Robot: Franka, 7 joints.
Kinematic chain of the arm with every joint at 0, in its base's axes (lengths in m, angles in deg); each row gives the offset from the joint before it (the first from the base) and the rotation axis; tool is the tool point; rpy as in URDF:
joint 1: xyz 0 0 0.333 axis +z
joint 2: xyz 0 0 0 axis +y
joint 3: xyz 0 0 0.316 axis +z
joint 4: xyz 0.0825 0 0 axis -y
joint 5: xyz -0.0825 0 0.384 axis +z
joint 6: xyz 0 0 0 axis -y
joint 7: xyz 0.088 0 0 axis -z
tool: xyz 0 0 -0.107 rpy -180 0 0
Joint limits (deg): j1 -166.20..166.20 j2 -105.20..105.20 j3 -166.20..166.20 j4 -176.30..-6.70 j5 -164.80..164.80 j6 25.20..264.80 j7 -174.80..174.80
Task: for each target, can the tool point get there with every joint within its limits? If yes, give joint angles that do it. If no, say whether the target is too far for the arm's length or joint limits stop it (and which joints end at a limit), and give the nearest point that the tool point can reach.
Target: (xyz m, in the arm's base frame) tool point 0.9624 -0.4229 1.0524
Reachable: no: too far | nearest point 0.6482 -0.2848 0.8175 | short by 0.416 m
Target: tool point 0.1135 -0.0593 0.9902
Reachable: yes | joints -0.16 -40.82 -21.24 -85.83 -92.72 212.86 60.71
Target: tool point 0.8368 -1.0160 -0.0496
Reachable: no: too far | nearest point 0.5237 -0.6359 0.0935 | short by 0.513 m
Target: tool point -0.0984 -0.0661 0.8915
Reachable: yes | joints 94.80 -85.05 6.96 -121.40 -110.30 156.67 13.77
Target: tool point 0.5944 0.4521 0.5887
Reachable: yes | joints 33.12 52.67 -11.89 -22.31 61.25 81.75 -135.43
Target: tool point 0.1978 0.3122 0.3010
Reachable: yes | joints -31.14 -84.42 113.22 -143.19 118.16 214.16 -0.96
